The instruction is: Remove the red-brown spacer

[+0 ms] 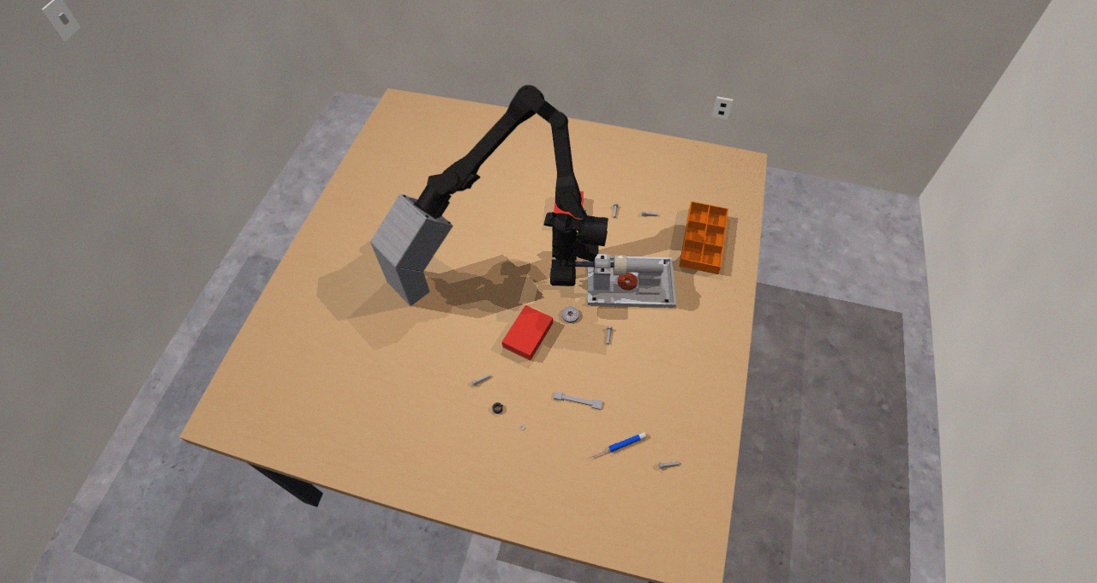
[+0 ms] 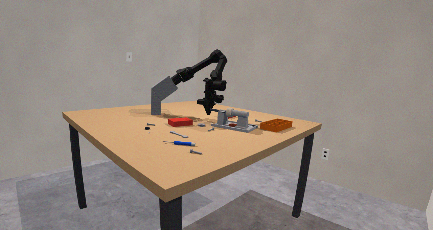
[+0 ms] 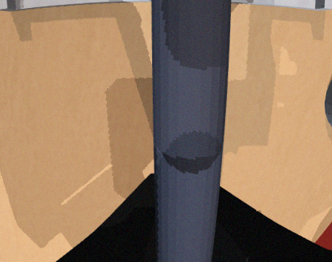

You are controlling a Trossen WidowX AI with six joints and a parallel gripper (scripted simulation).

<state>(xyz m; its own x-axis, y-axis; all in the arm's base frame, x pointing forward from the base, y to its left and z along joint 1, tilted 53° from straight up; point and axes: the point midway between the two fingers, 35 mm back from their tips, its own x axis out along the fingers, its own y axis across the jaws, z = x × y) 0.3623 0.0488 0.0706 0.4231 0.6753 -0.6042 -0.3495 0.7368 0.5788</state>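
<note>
My hand is 70 mm short of the shaft and 30 mm to the right of it. From my hand the other things lie so: grey fixture (170 mm ahead, 70 mm to the left, 30 mm below); red-brown spacer (160 mm ahead, 60 mm to the left, 70 mm below); wrench (170 mm ahead, 300 mm to the right, 80 mm below).
</note>
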